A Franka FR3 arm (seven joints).
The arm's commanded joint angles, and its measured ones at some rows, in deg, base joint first. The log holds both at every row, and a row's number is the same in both.
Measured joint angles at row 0:
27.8 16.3 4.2 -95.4 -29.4 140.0 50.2
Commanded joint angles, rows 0 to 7:
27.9 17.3 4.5 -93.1 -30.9 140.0 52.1
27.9 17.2 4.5 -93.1 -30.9 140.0 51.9
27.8 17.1 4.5 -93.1 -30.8 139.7 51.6
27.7 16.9 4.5 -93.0 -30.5 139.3 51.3
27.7 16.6 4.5 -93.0 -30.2 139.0 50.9
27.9 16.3 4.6 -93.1 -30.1 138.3 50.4
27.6 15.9 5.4 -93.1 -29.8 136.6 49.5
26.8 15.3 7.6 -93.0 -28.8 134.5 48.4
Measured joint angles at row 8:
27.9 16.3 4.3 -93.9 -29.4 139.3 50.2
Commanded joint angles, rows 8 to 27:
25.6 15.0 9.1 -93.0 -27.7 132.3 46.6
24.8 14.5 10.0 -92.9 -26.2 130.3 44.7
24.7 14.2 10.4 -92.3 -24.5 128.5 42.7
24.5 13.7 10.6 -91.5 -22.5 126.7 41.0
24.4 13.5 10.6 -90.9 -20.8 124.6 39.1
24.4 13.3 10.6 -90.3 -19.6 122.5 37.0
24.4 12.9 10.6 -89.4 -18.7 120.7 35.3
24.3 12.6 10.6 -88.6 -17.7 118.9 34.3
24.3 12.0 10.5 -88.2 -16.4 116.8 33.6
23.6 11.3 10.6 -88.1 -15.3 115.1 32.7
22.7 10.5 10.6 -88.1 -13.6 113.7 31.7
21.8 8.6 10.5 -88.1 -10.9 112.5 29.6
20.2 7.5 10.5 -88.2 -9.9 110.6 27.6
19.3 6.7 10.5 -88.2 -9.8 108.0 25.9
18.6 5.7 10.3 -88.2 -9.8 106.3 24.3
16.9 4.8 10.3 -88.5 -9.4 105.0 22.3
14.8 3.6 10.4 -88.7 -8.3 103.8 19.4
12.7 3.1 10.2 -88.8 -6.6 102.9 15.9
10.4 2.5 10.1 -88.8 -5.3 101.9 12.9
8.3 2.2 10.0 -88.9 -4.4 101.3 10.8
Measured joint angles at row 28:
14.5 4.1 9.4 -88.0 -8.5 103.7 18.2
